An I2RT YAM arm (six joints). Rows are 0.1 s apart.
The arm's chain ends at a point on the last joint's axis. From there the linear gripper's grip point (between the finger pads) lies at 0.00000 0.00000 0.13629 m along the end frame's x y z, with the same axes.
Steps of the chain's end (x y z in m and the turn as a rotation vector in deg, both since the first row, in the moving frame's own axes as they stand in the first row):
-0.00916, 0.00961, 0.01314, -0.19, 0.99, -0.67
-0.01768, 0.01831, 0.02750, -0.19, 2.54, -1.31
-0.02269, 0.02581, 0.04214, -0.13, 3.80, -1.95
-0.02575, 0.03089, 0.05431, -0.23, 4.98, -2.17
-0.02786, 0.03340, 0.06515, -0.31, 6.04, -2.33
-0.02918, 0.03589, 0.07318, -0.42, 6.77, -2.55
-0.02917, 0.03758, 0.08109, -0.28, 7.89, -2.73
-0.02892, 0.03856, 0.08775, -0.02, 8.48, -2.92
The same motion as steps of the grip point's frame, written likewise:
-0.00680, 0.01005, 0.01312, -0.19, 0.99, -0.67
-0.01164, 0.01869, 0.02737, -0.19, 2.54, -1.31
-0.01365, 0.02597, 0.04184, -0.13, 3.80, -1.95
-0.01391, 0.03121, 0.05379, -0.23, 4.98, -2.17
-0.01351, 0.03384, 0.06439, -0.31, 6.04, -2.33
-0.01310, 0.03653, 0.07223, -0.42, 6.77, -2.55
-0.01045, 0.03780, 0.07980, -0.28, 7.89, -2.73
-0.00883, 0.03809, 0.08626, -0.02, 8.48, -2.92

